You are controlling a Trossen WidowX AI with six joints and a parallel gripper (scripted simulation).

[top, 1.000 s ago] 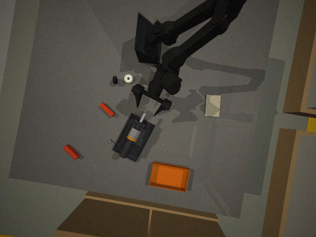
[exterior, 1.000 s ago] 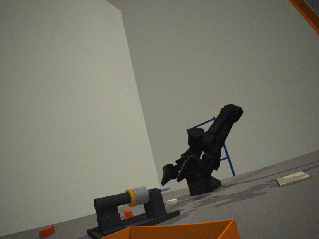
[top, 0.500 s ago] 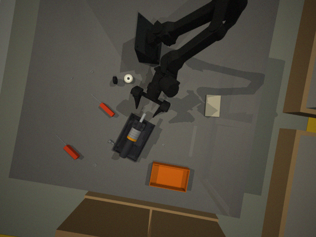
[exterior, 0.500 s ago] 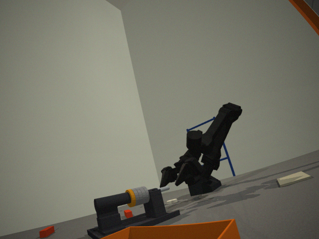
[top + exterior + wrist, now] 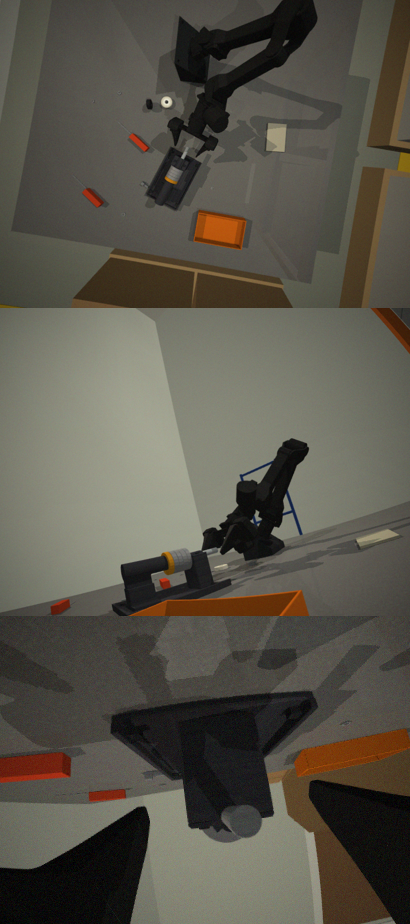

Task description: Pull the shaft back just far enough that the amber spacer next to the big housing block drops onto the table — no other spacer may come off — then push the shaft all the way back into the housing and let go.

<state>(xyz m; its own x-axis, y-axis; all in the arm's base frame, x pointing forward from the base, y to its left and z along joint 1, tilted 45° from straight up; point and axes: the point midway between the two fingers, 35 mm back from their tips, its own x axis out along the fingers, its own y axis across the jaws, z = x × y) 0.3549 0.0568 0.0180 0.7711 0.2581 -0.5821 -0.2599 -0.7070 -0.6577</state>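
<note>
The shaft is 7 cm ahead of my gripper tip, 2 cm to the right of it and 1 cm above it. Also, from my gripper tip: orange tray (29 cm ahead, 21 cm to the left, 6 cm below); then black ring (16 cm behind, 20 cm to the right, 5 cm below); then amber spacer (12 cm ahead, 3 cm to the right, 1 cm above).
</note>
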